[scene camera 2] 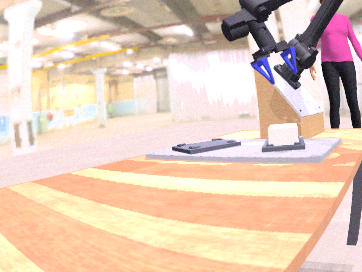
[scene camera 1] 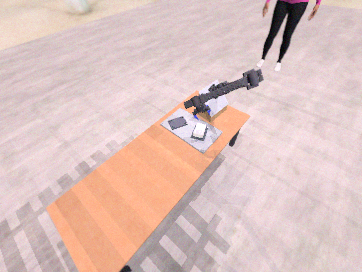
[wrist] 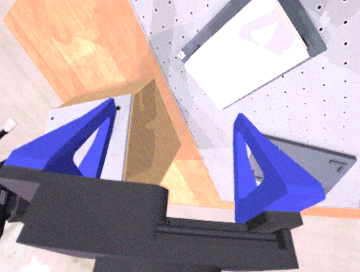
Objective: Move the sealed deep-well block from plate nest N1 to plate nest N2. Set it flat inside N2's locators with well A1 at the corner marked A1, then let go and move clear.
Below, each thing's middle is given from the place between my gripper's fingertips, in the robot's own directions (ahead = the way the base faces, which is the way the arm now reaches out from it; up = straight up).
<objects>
Now: the white block (wrist: pixel 248 51) 30 mm ahead of my hand, 10 mm to the right of it and 150 mm below it. Also, from my hand: grey perforated plate (scene camera 2: pixel 250 151) (30 mm ahead, 120 mm to the right, 190 mm below).
</objects>
